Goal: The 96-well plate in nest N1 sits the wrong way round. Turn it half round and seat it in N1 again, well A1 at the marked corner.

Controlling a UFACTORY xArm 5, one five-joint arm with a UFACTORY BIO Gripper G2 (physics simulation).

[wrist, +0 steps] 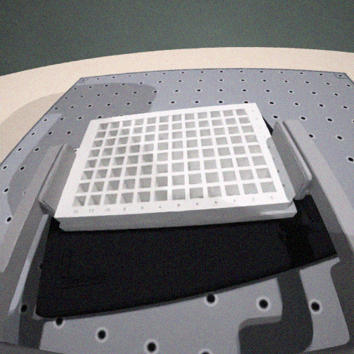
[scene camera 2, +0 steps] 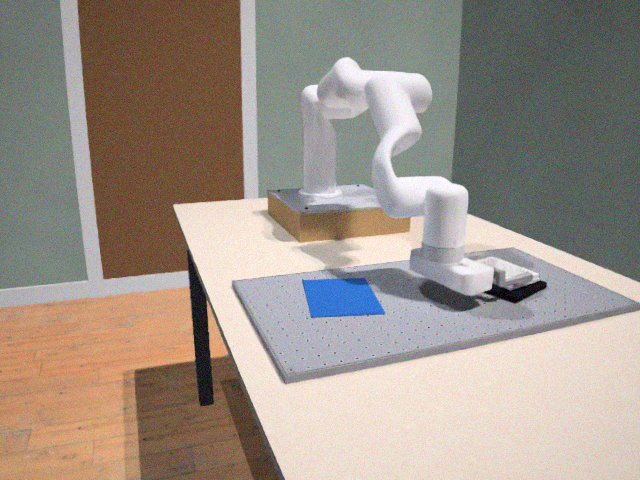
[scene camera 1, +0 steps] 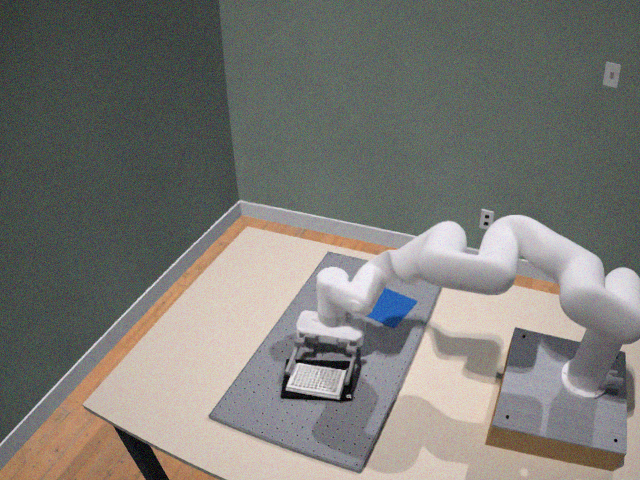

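Observation:
The white 96-well plate (scene camera 1: 316, 380) (scene camera 2: 516, 274) (wrist: 175, 157) lies wells up over the black nest N1 (scene camera 1: 295, 396) (scene camera 2: 516, 294) (wrist: 165, 270). My gripper (scene camera 1: 320, 373) (wrist: 175, 167) is shut on the plate across its two short ends. In the wrist view the plate sits slightly turned against the nest, toward its far side, and a wide strip of black nest shows on the near side. Small marks run along the plate's near edge, too blurred to read surely. A small white mark shows at one nest corner in scene camera 1. The plate's underside is hidden.
The nest stands on a grey perforated board (scene camera 1: 248, 408) (scene camera 2: 330, 346) (wrist: 205, 82). A flat blue square (scene camera 1: 393, 308) (scene camera 2: 342, 297) lies on the same board, behind the gripper in scene camera 1. The arm's base stands on a raised block (scene camera 1: 558, 413) (scene camera 2: 356, 227) beside the board.

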